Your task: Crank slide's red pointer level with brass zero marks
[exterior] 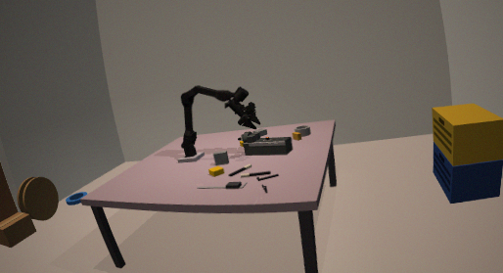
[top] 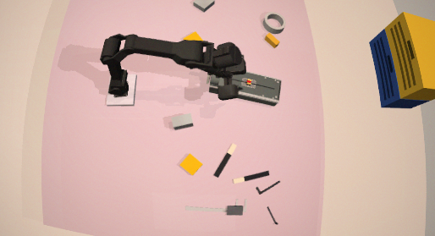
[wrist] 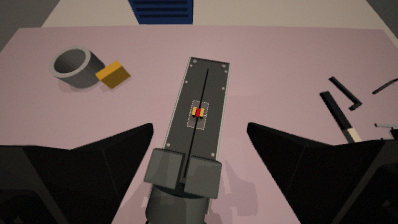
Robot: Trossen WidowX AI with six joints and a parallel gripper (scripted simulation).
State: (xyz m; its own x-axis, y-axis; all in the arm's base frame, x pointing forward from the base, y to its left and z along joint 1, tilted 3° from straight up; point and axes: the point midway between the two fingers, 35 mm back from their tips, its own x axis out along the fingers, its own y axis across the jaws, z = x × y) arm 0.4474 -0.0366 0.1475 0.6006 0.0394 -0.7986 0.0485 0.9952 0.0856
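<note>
My gripper tip is now 130 mm past the dark crank handle, 80 mm to the right of it and 80 mm above it. Round my gripper tip: orange block 180 mm ahead, 210 mm to the left, 140 mm below; red pointer 40 mm ahead, 70 mm below.
</note>
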